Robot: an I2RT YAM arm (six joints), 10 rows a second.
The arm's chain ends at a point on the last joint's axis. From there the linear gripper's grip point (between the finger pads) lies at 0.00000 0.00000 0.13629 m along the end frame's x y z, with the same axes.
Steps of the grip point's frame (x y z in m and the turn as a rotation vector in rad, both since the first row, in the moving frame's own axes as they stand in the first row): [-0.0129, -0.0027, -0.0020, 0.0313, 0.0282, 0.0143]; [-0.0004, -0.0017, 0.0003, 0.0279, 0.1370, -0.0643]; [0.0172, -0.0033, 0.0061, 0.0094, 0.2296, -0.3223]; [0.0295, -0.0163, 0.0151, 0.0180, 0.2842, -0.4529]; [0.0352, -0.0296, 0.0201, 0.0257, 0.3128, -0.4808]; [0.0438, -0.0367, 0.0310, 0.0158, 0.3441, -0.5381]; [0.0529, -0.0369, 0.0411, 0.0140, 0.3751, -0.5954]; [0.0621, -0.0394, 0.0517, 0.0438, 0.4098, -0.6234]
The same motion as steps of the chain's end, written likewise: [-0.0168, 0.0015, -0.0019, 0.0313, 0.0282, 0.0143]; [-0.0189, 0.0027, 0.0016, 0.0279, 0.1370, -0.0643]; [-0.0131, 0.0029, 0.0097, 0.0094, 0.2296, -0.3223]; [-0.0069, -0.0054, 0.0205, 0.0180, 0.2842, -0.4529]; [-0.0043, -0.0163, 0.0266, 0.0257, 0.3128, -0.4808]; [0.0006, -0.0225, 0.0388, 0.0158, 0.3441, -0.5381]; [0.0064, -0.0205, 0.0503, 0.0140, 0.3751, -0.5954]; [0.0131, -0.0174, 0.0627, 0.0438, 0.4098, -0.6234]
